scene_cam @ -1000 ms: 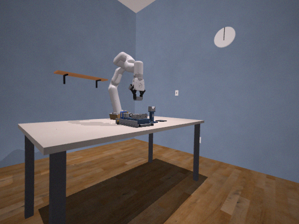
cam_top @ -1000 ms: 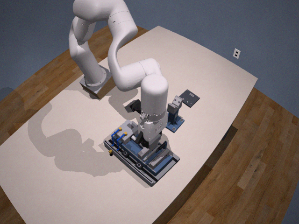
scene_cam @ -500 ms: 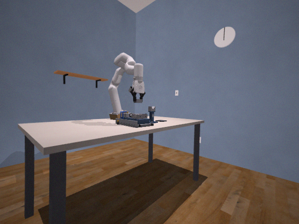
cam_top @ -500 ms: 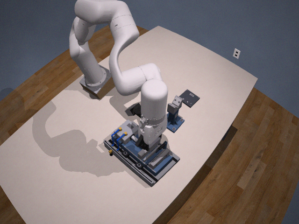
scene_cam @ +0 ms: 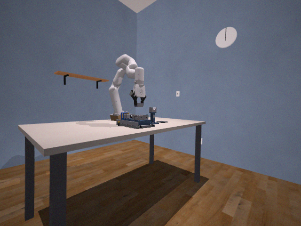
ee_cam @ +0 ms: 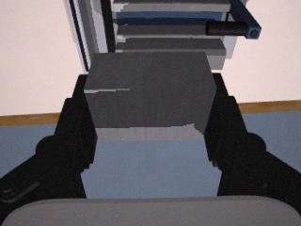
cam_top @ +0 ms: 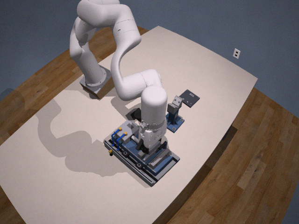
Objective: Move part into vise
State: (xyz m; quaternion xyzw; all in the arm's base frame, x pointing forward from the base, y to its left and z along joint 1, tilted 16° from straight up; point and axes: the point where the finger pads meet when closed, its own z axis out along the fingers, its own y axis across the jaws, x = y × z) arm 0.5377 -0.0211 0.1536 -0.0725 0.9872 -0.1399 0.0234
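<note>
Now: the fixed jaw 3 cm ahead of my hand, 2 cm to the left of it and 11 cm below it. Also, from my hand: work stop 1 cm behind, 7 cm to the left, 10 cm below; moving jaw 4 cm behind, 1 cm to the left, 11 cm below; part 2 cm below.
</note>
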